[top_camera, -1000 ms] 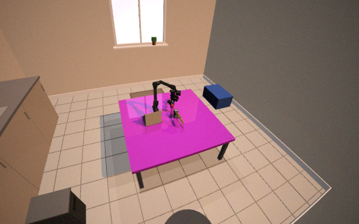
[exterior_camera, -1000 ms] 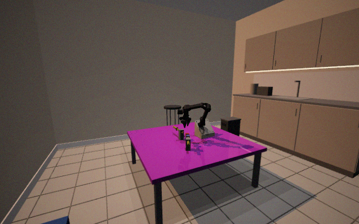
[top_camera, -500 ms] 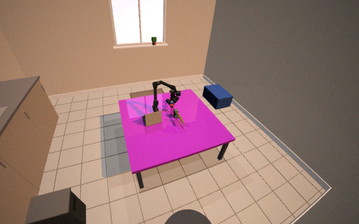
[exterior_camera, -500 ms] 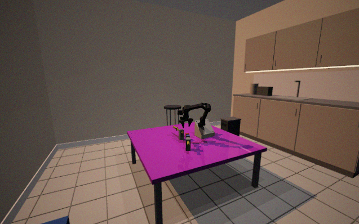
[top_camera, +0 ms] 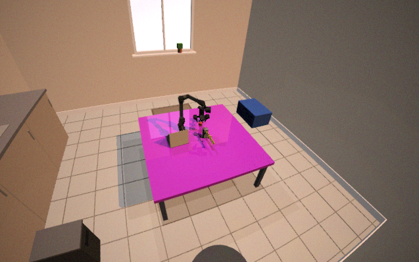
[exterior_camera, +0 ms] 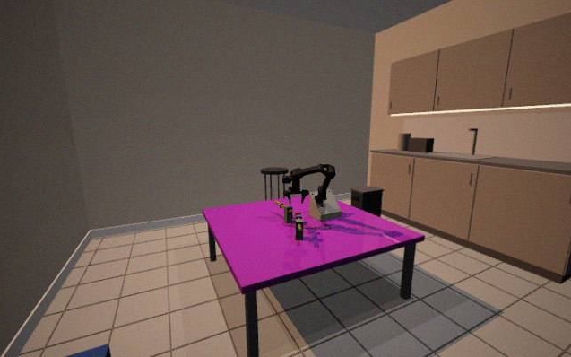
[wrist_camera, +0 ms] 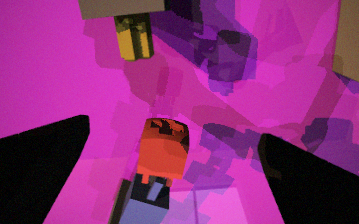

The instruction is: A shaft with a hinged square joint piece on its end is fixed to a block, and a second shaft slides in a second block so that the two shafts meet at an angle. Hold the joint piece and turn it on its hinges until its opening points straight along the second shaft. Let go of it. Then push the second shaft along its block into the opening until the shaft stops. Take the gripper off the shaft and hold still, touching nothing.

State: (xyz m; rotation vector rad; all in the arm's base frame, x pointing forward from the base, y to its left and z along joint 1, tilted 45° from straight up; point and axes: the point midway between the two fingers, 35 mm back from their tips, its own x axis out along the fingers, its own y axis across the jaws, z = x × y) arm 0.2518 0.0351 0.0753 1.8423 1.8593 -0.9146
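My gripper tip is now 7 cm above the orange joint piece, 6 cm to the right of it and 2 cm short of it.
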